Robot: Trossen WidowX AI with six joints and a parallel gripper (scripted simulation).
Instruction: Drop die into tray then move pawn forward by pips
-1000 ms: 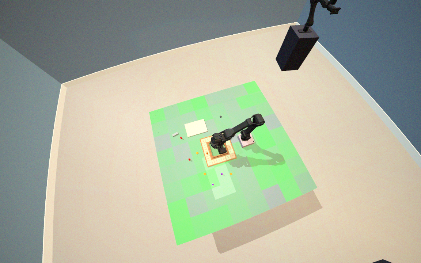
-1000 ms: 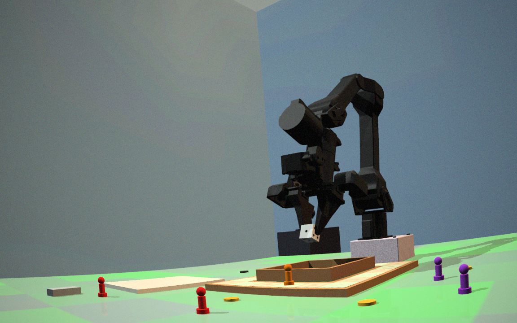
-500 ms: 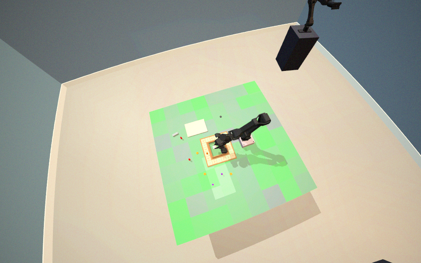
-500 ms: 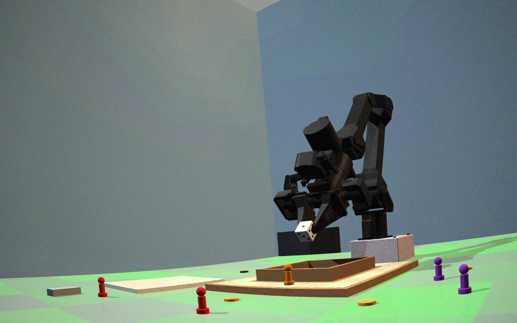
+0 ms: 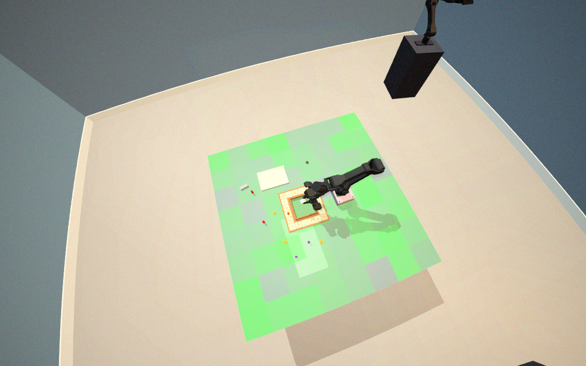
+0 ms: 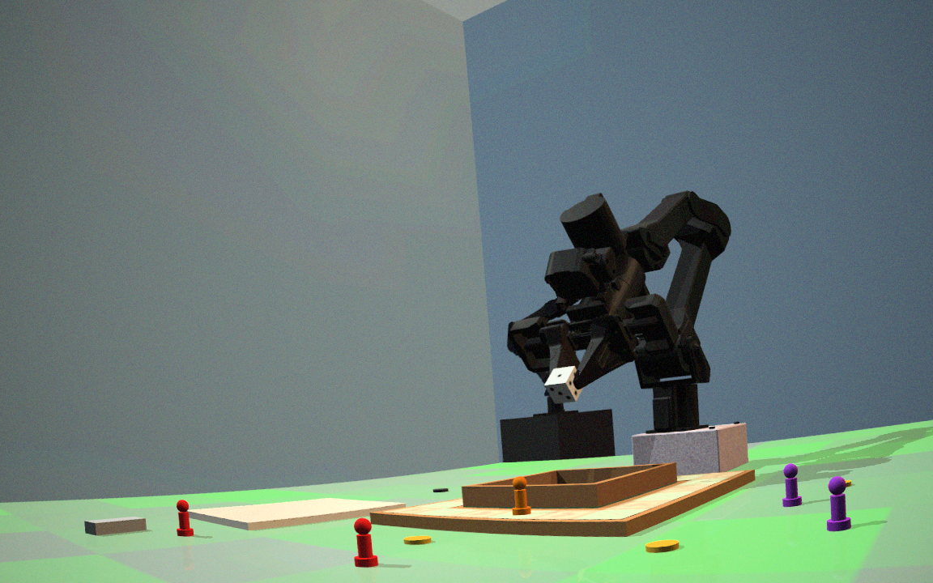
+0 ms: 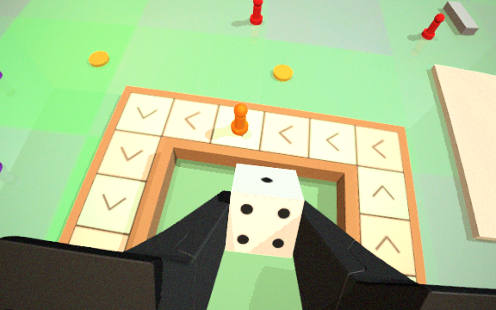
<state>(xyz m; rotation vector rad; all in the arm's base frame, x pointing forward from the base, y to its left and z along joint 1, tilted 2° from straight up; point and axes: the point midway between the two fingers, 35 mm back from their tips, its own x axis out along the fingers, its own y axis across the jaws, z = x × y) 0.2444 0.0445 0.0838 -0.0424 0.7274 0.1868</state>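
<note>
Now: gripper tip 100 mm short of the orange pawn, 40 mm to the right of it and 100 mm above it. Also, from my gripper tip: white sheet 180 mm ahead, 250 mm to the right, 120 mm below; grey block 400 mm ahead, 210 mm to the right, 120 mm below.
</note>
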